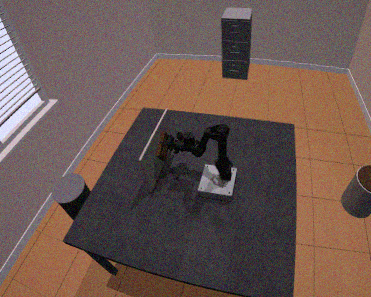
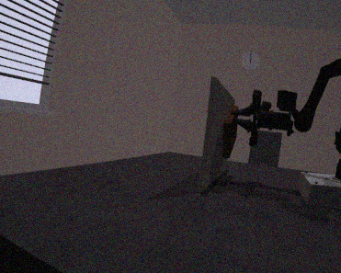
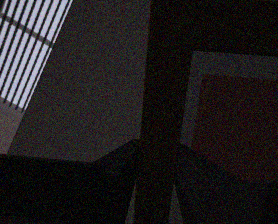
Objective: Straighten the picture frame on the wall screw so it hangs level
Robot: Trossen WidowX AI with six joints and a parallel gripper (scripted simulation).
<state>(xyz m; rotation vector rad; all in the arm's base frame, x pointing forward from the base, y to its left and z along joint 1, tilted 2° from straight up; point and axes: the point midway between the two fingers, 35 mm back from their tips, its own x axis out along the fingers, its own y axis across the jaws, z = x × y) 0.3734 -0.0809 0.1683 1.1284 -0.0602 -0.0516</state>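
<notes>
My gripper tip is 5 cm above the picture frame and 2 cm to the left of it. Round my gripper tip: upright wall panel 7 cm below, 2 cm ahead, 1 cm to the right.
</notes>
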